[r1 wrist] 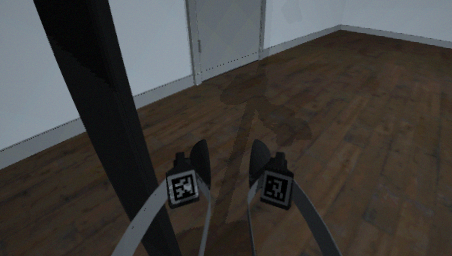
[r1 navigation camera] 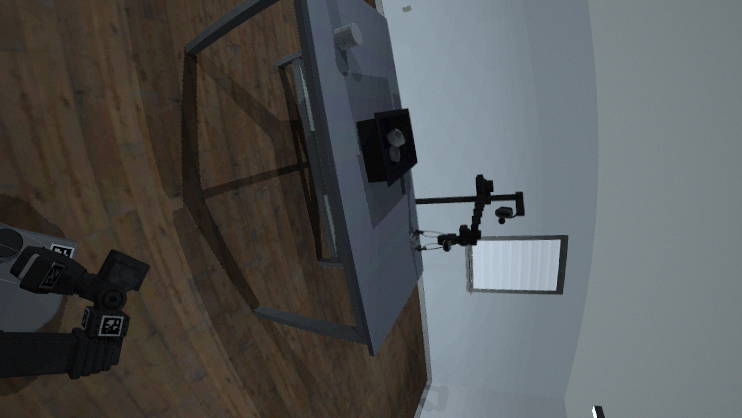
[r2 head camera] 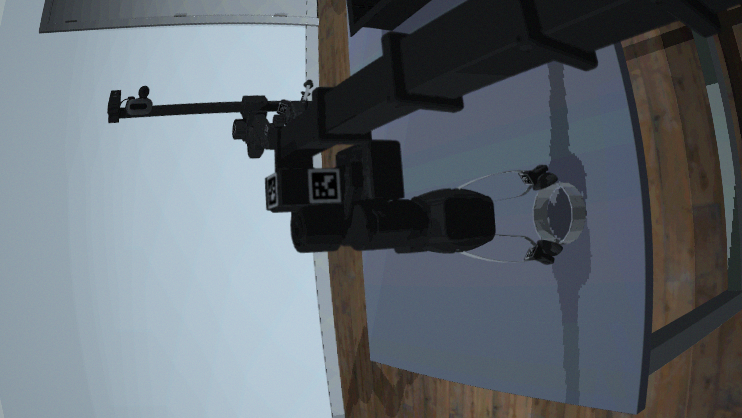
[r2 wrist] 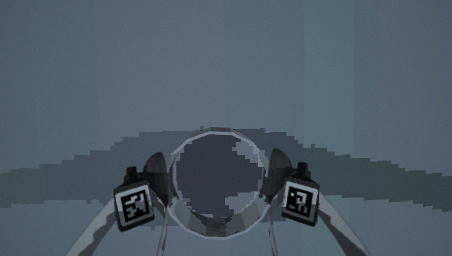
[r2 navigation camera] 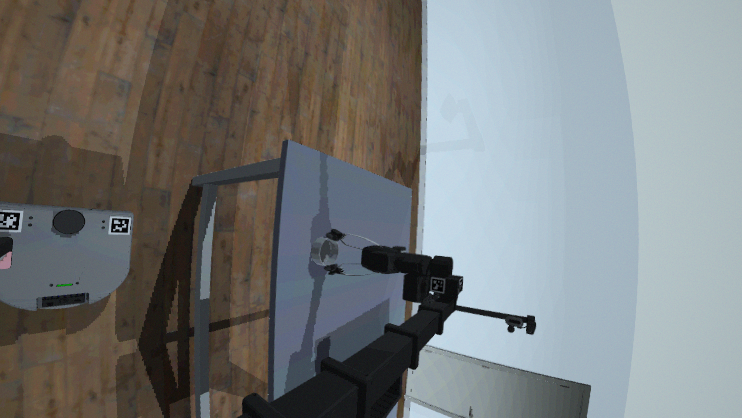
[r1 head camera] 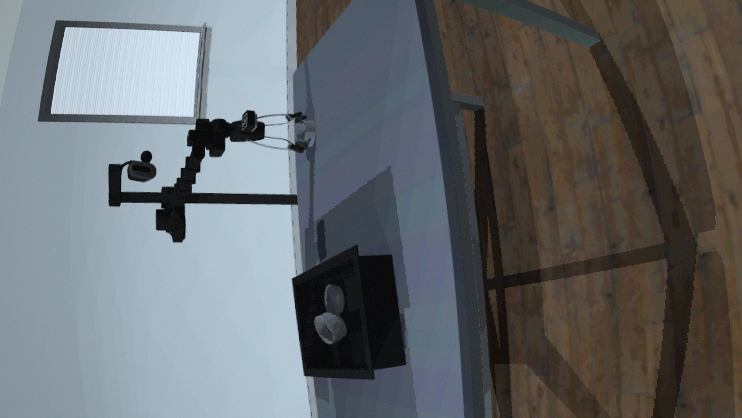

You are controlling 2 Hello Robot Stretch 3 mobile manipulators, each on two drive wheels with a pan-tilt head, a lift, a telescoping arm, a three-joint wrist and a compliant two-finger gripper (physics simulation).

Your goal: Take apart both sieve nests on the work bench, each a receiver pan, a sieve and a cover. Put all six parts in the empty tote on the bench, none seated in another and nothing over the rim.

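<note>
A grey round open-topped part [r1 head camera: 309, 133] [r2 head camera: 542, 215] [r2 navigation camera: 321, 251] [r2 wrist: 220, 227], seemingly a receiver pan, stands on the work bench [r1 head camera: 358, 103] [r2 head camera: 467, 321] [r2 navigation camera: 347, 181]. r2's gripper [r1 head camera: 295, 132] [r2 head camera: 547, 215] [r2 navigation camera: 334, 252] [r2 wrist: 218, 175] points down, with a fingertip against each side of it. The black tote [r1 head camera: 384, 311] [r1 navigation camera: 371, 150] holds a pale disc-like part [r1 head camera: 333, 298] [r1 navigation camera: 394, 154] beside a ring-shaped part [r1 head camera: 330, 328] [r1 navigation camera: 395, 137]. A white stacked nest [r1 navigation camera: 348, 36] stands upright beyond the tote. r1's gripper [r1 wrist: 230, 165] is open and empty, away from the bench.
r2's mast [r1 head camera: 233, 198] [r1 navigation camera: 446, 200] rises behind the bench. r2's extended arm [r2 head camera: 456, 67] [r2 navigation camera: 384, 355] crosses above the bench and hides most of the tote from its cameras. r1's mast [r2 head camera: 197, 109] stands across the bench. A dark post [r1 wrist: 95, 100] is left of r1's fingers.
</note>
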